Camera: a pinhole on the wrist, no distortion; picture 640 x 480 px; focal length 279.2 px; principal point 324.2 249.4 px. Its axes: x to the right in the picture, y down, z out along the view. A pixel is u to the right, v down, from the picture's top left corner.
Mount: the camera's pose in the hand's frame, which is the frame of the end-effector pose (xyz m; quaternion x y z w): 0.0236 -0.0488 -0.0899 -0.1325 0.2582 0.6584 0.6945
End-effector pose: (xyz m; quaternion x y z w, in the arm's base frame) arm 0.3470 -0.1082 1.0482 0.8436 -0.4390 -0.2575 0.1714
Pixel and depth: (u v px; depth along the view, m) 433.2 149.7 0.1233
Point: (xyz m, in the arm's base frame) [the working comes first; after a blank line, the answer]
In the camera's frame: 0.0481 -0.0440 0.1233

0.3677 -0.2102 1.0658
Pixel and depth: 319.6 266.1 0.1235
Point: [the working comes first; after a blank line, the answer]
In the camera's frame: -0.0020 0.0074 0.1235

0.3473 -0.1498 1.0326
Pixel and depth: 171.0 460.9 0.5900
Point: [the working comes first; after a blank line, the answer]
In the camera's frame: -0.3237 0.4469 0.5900

-0.1968 0.0889 0.6310
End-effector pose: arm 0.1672 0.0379 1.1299 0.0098 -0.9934 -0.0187 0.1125
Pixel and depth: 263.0 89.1 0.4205
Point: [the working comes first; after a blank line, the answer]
In the camera's frame: -0.0922 -0.2414 0.4205

-0.2243 0.1092 0.9440
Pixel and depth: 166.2 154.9 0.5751
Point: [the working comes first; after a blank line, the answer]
In the camera's frame: -0.3255 -0.1947 0.5751

-0.2639 0.0071 0.6822
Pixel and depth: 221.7 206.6 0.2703
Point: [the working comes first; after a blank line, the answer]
In the camera's frame: -0.0992 -0.0414 0.2703

0.0153 0.0464 0.9790
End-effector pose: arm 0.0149 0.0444 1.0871 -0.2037 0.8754 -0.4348 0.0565
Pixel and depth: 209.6 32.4 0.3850
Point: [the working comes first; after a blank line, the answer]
In the camera's frame: -0.1580 -0.2992 0.3850

-0.2620 -0.3164 0.9605
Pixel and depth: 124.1 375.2 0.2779
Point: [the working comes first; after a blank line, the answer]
In the camera's frame: -0.1992 0.1252 0.2779

0.1508 -0.1651 0.9656
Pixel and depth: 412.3 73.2 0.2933
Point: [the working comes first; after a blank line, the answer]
In the camera's frame: 0.0925 -0.1851 0.2933

-0.2513 -0.0279 0.9313
